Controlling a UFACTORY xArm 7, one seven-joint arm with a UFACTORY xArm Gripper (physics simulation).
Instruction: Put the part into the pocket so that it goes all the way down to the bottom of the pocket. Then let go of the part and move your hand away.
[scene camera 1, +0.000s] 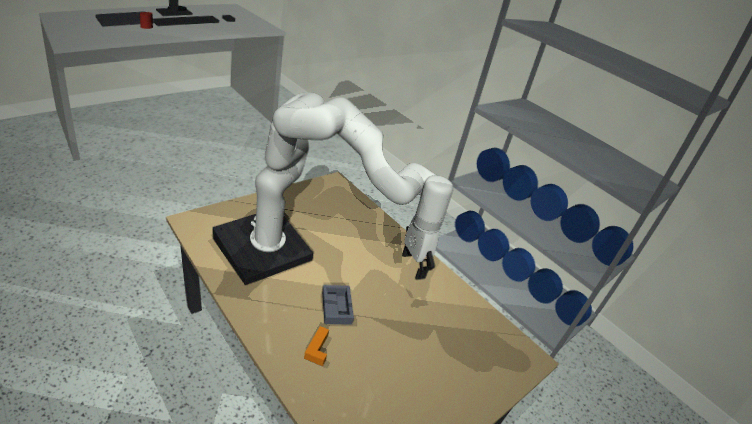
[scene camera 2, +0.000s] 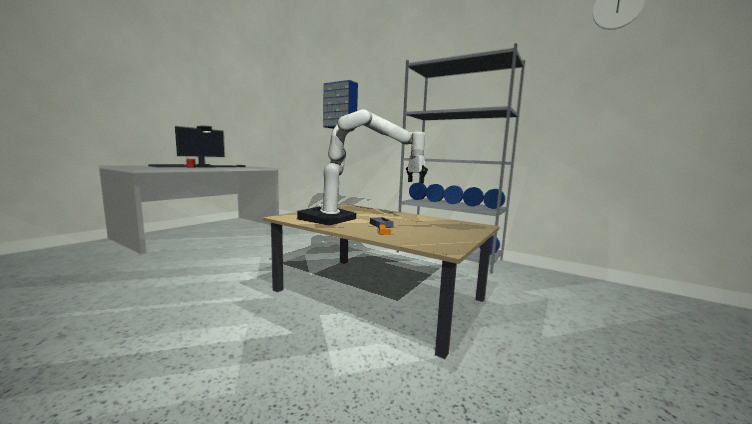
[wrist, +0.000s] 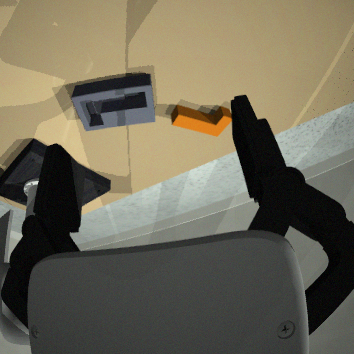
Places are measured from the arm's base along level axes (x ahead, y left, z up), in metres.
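Pixels of known places: gripper, fingertip midpoint: (scene camera 1: 413, 267) (scene camera 2: 415, 182) (wrist: 144, 135); arm's base, origin of the base link: (scene camera 1: 267, 239) (scene camera 2: 330, 211).
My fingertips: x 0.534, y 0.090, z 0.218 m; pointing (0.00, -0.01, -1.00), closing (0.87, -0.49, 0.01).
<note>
For each thing: its top centre in the pictures, then the offset to it from my fingertips. Level surfaces: height alone.
- orange L-shaped piece, middle of its top: (wrist: 202, 121) (scene camera 1: 321, 342) (scene camera 2: 385, 227) 0.090 m back, 0.244 m right, 0.235 m down
- grey block, middle of its top: (wrist: 114, 109) (scene camera 1: 338, 300) (scene camera 2: 381, 219) 0.174 m back, 0.091 m right, 0.228 m down
- wooden table, its level: 0.265 m down
The part is an orange L-shaped piece (scene camera 1: 314, 347) (scene camera 2: 384, 230) (wrist: 200, 124). It lies flat on the table, beside and apart from the grey block. The grey block (scene camera 1: 338, 319) (scene camera 2: 381, 222) (wrist: 127, 119) has an L-shaped pocket in its top, and no part shows in the pocket. In the wrist view the block is left of the part. My gripper (scene camera 1: 413, 265) (scene camera 2: 416, 180) (wrist: 144, 135) is open and empty. It hangs well above the table, over toward the shelf side, away from both the part and the block.
The arm's black base plate (scene camera 1: 279, 268) (scene camera 2: 308, 214) stands on the wooden table (scene camera 1: 421, 368) (scene camera 2: 447, 237). A metal shelf rack (scene camera 1: 605, 57) (scene camera 2: 463, 63) with blue discs (scene camera 1: 548, 202) stands beyond the table's far edge. A grey desk (scene camera 1: 157, 47) (scene camera 2: 173, 181) stands farther off.
</note>
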